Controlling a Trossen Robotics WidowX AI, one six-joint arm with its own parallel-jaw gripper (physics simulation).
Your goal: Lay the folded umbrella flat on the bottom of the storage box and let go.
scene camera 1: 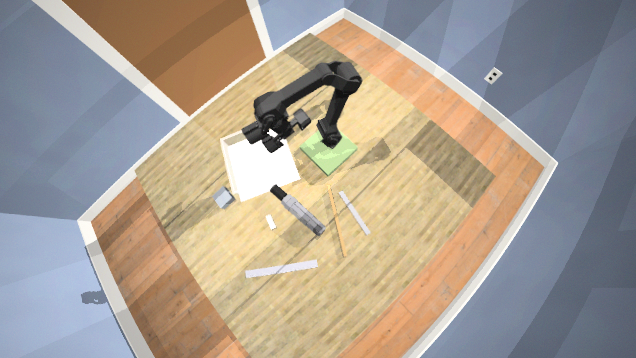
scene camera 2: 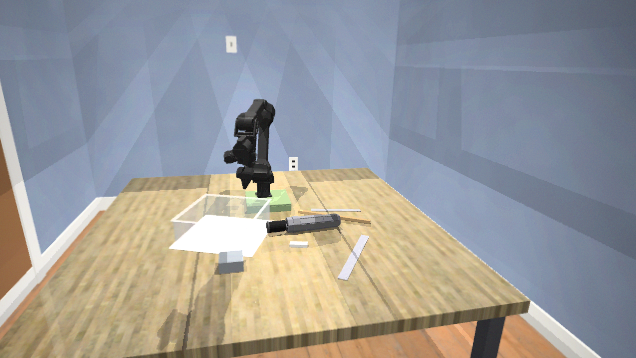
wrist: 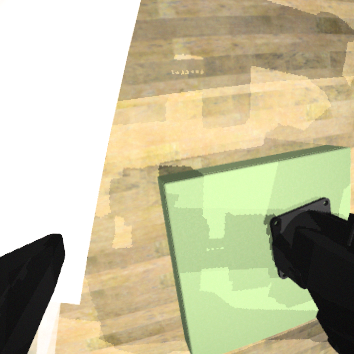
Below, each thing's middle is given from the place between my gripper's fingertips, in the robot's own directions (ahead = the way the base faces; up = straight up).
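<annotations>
I see the storage box [scene camera 2: 224, 223], and my hand is 14 cm short of the box, 10 cm to the left of it and 9 cm above it.
</annotations>
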